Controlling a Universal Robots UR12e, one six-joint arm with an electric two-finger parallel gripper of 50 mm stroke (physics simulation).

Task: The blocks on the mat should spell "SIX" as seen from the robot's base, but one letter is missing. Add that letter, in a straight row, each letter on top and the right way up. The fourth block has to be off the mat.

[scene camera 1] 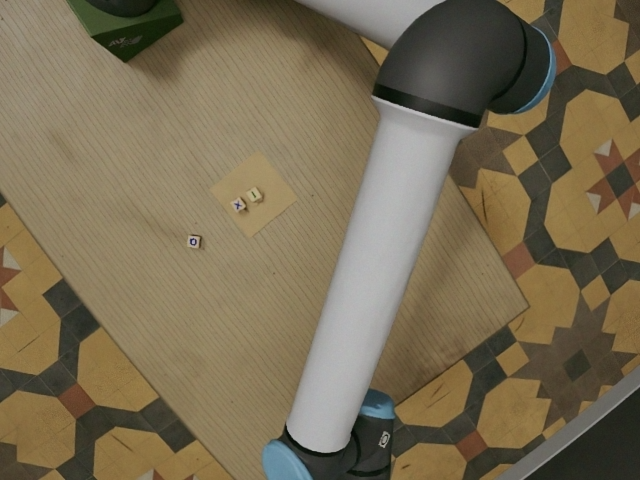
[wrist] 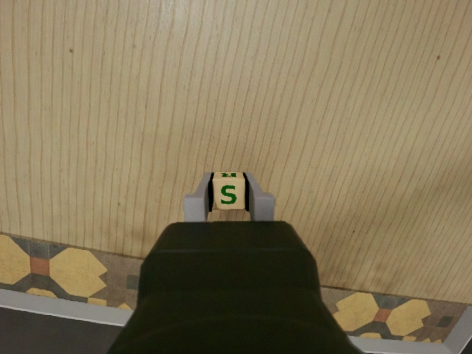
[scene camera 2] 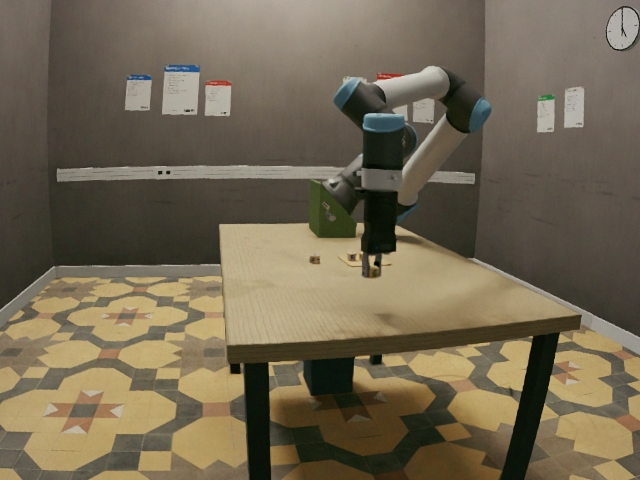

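My gripper (scene camera 2: 371, 268) (wrist: 228, 184) is shut on a cream block with a green S on top (wrist: 228, 194), which also shows in scene camera 2 (scene camera 2: 373, 271). It holds the block above the table, in front of the mat in scene camera 2. The mat (scene camera 1: 271, 217) carries two blocks close together near its middle: one with a green I on top (scene camera 1: 254, 194) and one with a blue X on top (scene camera 1: 237, 205) (scene camera 2: 352, 256). A block with a blue O on top (scene camera 1: 193, 241) (scene camera 2: 314, 259) lies on the table, off the mat. The gripper is hidden in scene camera 1.
The wooden table (scene camera 1: 155, 289) (scene camera 2: 289, 310) bears everything. A green robot base stand (scene camera 1: 136, 31) (scene camera 2: 330, 222) stands at its far end in scene camera 2. The white arm link (scene camera 1: 372, 279) covers the right part of the table in scene camera 1. The table edge shows low in the wrist view.
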